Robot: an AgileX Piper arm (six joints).
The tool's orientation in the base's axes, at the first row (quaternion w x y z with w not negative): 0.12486, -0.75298, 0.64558, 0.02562
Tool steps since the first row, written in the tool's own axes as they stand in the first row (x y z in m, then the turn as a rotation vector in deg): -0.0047, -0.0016, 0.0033, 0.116, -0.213, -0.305; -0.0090, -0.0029, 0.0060, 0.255, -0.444, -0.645; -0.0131, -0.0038, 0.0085, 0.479, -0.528, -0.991; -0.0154, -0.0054, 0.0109, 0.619, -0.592, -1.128; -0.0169, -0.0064, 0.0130, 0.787, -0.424, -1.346
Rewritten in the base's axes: 0.0012, 0.0055, -0.0020, 0.190, -0.151, 0.305; 0.0021, 0.0104, -0.0036, 0.398, -0.329, 0.642; 0.0026, 0.0150, -0.0050, 0.474, -0.610, 0.945; 0.0041, 0.0180, -0.0066, 0.543, -0.767, 1.059; 0.0051, 0.0201, -0.0082, 0.380, -1.000, 1.211
